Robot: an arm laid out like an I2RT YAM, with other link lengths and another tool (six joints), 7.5 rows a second.
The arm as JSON. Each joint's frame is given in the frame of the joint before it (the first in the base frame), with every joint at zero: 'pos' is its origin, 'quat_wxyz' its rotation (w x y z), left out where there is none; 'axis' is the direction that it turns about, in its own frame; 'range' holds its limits. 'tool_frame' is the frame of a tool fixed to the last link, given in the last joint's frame.
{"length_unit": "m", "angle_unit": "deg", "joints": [
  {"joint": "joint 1", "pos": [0.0, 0.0, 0.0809], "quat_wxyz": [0.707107, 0.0, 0.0, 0.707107], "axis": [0.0, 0.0, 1.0], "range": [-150.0, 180.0]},
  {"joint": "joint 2", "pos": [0.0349, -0.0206, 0.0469], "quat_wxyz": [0.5, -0.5, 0.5, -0.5], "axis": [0.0, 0.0, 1.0], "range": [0.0, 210.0]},
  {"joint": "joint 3", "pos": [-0.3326, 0.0, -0.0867], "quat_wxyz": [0.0, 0.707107, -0.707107, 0.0], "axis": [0.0, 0.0, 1.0], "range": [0.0, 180.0]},
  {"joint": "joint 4", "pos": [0.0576, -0.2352, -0.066], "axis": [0.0, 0.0, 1.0], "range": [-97.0, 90.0]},
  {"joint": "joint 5", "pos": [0.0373, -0.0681, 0.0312], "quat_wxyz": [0.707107, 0.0, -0.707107, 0.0], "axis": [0.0, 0.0, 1.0], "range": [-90.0, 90.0]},
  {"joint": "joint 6", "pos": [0.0, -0.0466, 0.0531], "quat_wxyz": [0.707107, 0.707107, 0.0, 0.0], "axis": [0.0, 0.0, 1.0], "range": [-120.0, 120.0]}
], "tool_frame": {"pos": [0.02, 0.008, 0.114], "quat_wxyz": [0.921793, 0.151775, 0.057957, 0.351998]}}
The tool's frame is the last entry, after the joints.
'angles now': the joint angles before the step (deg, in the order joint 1, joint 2, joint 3, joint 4, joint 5, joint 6). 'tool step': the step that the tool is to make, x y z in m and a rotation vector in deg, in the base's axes. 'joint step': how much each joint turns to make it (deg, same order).
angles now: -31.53, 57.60, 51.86, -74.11, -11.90, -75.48
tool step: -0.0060, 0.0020, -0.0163, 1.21, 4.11, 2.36
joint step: 0.00, 1.94, -2.69, -0.01, 0.79, -2.55
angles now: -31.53, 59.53, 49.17, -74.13, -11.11, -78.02
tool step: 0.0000, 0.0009, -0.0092, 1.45, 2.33, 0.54
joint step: 0.28, 2.01, -1.32, 0.53, -0.04, -0.27
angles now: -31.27, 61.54, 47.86, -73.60, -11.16, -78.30
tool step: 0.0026, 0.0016, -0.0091, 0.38, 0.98, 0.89
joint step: 1.70, 1.06, -1.71, 1.89, 0.20, 0.82
